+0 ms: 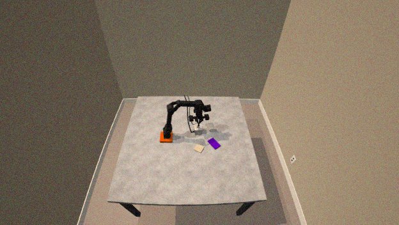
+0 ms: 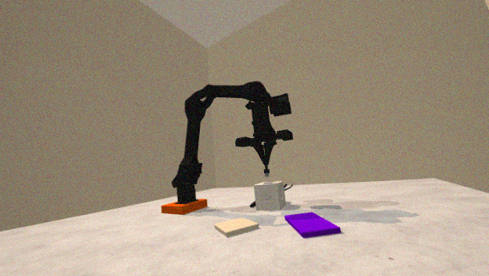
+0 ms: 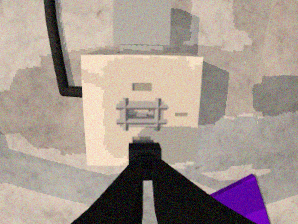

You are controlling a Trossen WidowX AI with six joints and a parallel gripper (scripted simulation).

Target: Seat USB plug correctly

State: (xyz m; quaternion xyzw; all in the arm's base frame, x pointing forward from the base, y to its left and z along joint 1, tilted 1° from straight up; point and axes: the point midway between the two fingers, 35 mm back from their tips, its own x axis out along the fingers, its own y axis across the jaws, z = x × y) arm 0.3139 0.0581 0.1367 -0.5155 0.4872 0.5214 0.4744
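My gripper tip is now 2 cm above the black USB plug. The rest, counted from my gripper tip: beige flat tile (20 cm to the right, 13 cm below, 1 cm behind); purple flat tile (15 cm to the right, 14 cm ahead, 13 cm below).
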